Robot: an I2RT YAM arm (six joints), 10 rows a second.
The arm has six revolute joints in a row. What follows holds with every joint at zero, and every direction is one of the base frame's.
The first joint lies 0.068 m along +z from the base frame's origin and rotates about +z.
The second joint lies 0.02 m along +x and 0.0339 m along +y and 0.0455 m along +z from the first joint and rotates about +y.
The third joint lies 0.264 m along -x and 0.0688 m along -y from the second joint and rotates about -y.
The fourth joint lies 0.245 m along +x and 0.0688 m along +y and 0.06 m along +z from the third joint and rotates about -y.
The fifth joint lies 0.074 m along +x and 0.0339 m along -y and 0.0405 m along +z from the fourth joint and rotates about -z.
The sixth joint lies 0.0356 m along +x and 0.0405 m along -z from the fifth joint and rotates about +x.
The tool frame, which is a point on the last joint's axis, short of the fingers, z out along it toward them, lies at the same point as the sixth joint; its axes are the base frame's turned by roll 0, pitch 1.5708 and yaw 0 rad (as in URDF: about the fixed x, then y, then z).
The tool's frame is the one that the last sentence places.
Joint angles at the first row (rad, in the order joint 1, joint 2, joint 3, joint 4, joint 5, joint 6):
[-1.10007 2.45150 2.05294 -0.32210 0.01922 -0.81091]
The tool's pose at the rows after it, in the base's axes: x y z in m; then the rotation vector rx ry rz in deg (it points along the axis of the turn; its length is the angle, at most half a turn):
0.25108 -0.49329 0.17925 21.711 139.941 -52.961
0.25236 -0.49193 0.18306 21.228 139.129 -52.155
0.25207 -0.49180 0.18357 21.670 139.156 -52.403
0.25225 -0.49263 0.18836 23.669 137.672 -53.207
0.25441 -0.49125 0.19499 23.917 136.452 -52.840
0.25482 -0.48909 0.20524 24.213 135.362 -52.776
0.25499 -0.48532 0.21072 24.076 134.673 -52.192
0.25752 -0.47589 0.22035 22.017 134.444 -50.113
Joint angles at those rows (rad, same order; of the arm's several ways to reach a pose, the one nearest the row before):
[-1.10039 2.43121 2.04942 -0.32061 -0.00634 -0.78962]
[-1.09836 2.42377 2.04930 -0.32212 -0.02414 -0.78426]
[-1.09833 2.42203 2.04807 -0.32214 -0.01818 -0.78087]
[-1.09811 2.41712 2.05162 -0.31045 -0.00857 -0.75348]
[-1.09411 2.40828 2.05787 -0.31271 -0.01815 -0.73823]
[-1.09205 2.39054 2.06267 -0.32212 -0.02426 -0.72601]
[-1.08932 2.37011 2.04649 -0.32068 -0.03518 -0.71793]
[-1.07917 2.33296 2.02200 -0.33891 -0.06674 -0.72142]

